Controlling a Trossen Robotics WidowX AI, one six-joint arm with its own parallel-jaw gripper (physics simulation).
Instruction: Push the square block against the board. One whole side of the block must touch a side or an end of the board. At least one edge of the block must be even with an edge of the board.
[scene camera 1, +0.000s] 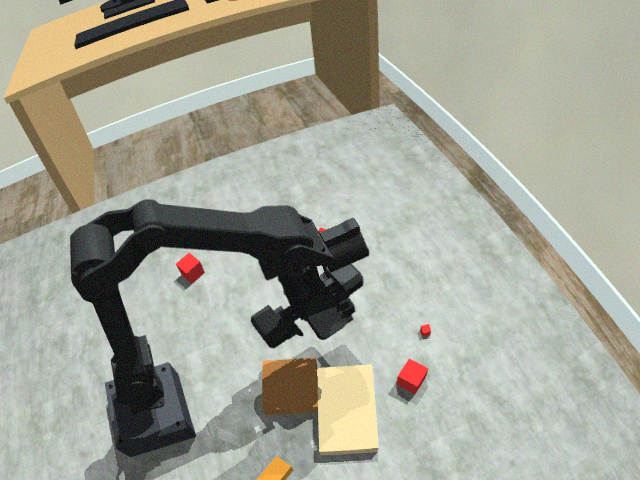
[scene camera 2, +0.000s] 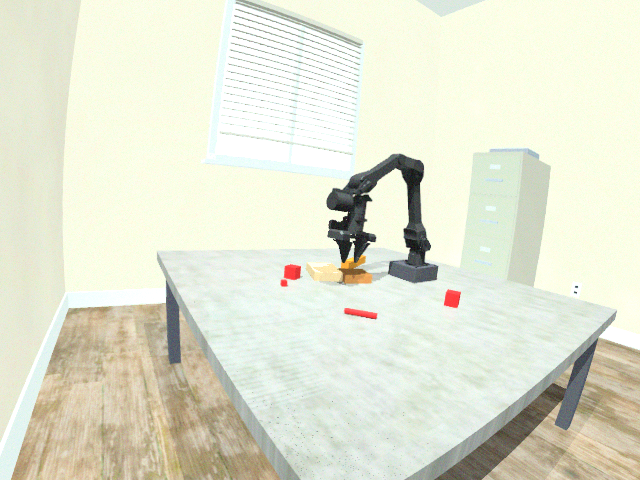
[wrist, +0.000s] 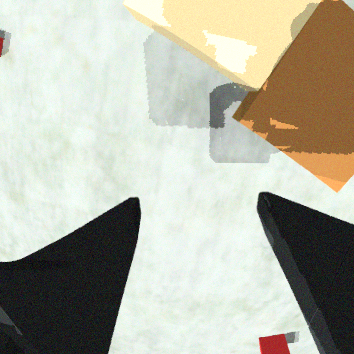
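Pixels of known places: gripper, fingertip midpoint: (scene camera 2: 349, 262) (wrist: 198, 202); arm's base, origin of the base link: (scene camera 1: 145, 393) (scene camera 2: 416, 264).
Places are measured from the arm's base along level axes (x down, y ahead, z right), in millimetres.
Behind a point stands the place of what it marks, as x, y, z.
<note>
The square block (scene camera 1: 289, 386) @[27, 257, 55] (scene camera 2: 357, 276) @[31, 278, 3] (wrist: 320, 85) @[27, 276, 53], orange-brown and partly in shadow, lies flat. One side runs along the long left side of the pale yellow board (scene camera 1: 347, 413) @[27, 334, 140] (scene camera 2: 324, 272) @[27, 375, 59] (wrist: 225, 30) @[27, 344, 65] in scene camera 1, with no clear gap. At the upper end there, the block sticks out a little past the board's end, so those edges are not even. The block's opposite edge meets partway along the board's side. My gripper (scene camera 1: 301, 334) (scene camera 2: 350, 261) @[-23, 337, -22] (wrist: 198, 202) @[-23, 337, -22] is open and empty, raised above the table beyond the block's protruding end.
A red cube (scene camera 1: 412, 376) @[17, 461, 123] (scene camera 2: 292, 271) @[29, 476, 96] and a small red cube (scene camera 1: 425, 330) @[40, 531, 37] (scene camera 2: 283, 282) @[44, 539, 27] lie beyond the board. Another red cube (scene camera 1: 190, 267) @[16, 136, -271] (scene camera 2: 452, 298) @[30, 148, -298] and a red cylinder (scene camera 2: 360, 313) @[47, 462, -261] lie farther off. An orange bar (scene camera 1: 276, 469) @[25, 189, 196] lies near the arm's base (scene camera 1: 149, 413) @[0, 0, 40] (scene camera 2: 412, 270) @[12, 57, -37].
</note>
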